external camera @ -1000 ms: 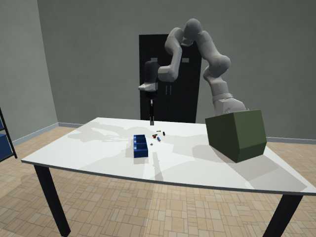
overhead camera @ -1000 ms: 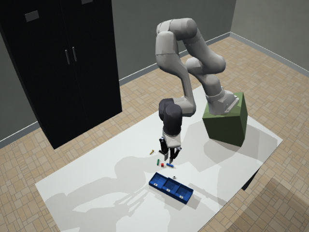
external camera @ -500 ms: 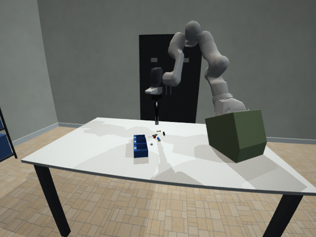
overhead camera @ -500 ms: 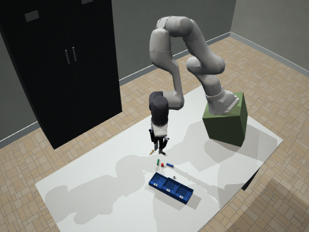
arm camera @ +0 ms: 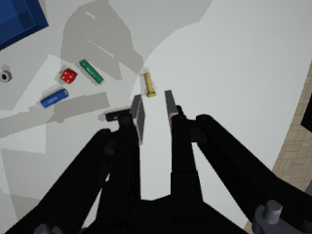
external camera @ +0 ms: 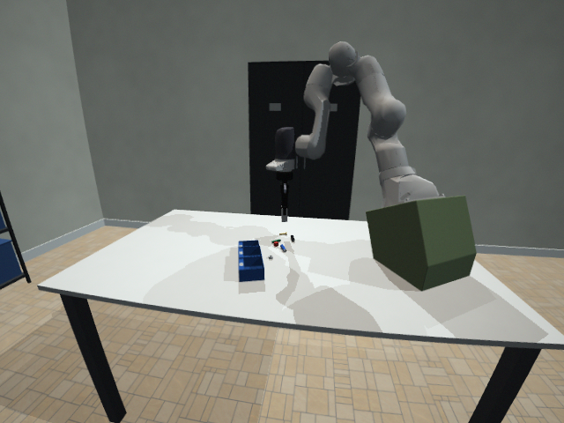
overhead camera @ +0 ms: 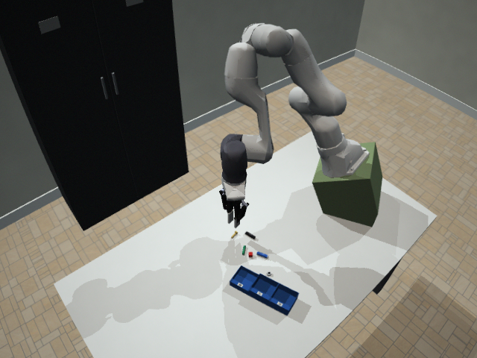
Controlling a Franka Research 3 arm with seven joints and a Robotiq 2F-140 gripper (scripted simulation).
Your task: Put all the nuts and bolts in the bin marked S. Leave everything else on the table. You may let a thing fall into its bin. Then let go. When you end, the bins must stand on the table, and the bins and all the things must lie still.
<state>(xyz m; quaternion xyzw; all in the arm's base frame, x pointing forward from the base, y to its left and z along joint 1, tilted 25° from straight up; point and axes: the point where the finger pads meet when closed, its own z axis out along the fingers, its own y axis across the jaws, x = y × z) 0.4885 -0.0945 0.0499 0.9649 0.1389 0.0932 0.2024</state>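
The bolt is 100 mm below my hand. Round my hand: green piece 100 mm below, 90 mm to the left, 20 mm ahead; then black piece 100 mm below, 50 mm to the left, 50 mm behind; then red piece 130 mm to the left, 100 mm below, 10 mm ahead.
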